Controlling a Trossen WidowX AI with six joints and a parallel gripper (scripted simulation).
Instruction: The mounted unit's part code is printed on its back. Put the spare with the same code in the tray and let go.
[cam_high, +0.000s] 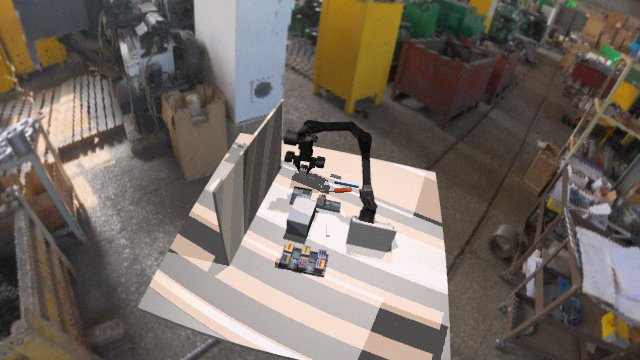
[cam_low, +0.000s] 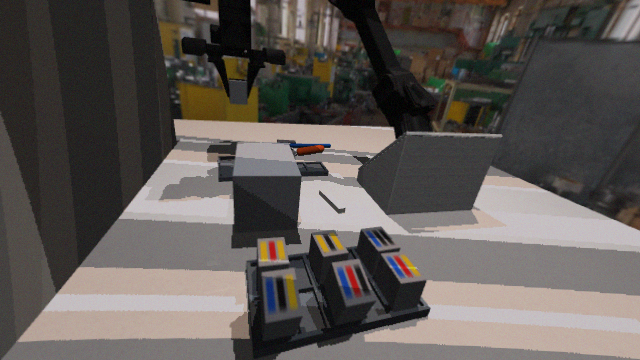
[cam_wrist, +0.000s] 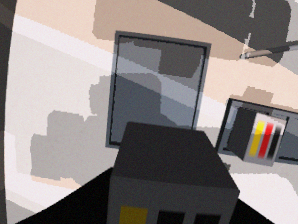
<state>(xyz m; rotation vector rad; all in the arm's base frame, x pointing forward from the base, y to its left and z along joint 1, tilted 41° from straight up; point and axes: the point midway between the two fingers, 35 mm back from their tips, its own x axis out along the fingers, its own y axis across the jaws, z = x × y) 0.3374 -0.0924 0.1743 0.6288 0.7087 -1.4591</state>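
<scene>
My gripper tip is now 160 mm above the dark tray. Round my gripper tip: grey box 40 mm behind, 180 mm to the left, 120 mm below; then grey block 20 mm above; then tall grey panel 190 mm ahead, 160 mm to the left, 60 mm above.
</scene>
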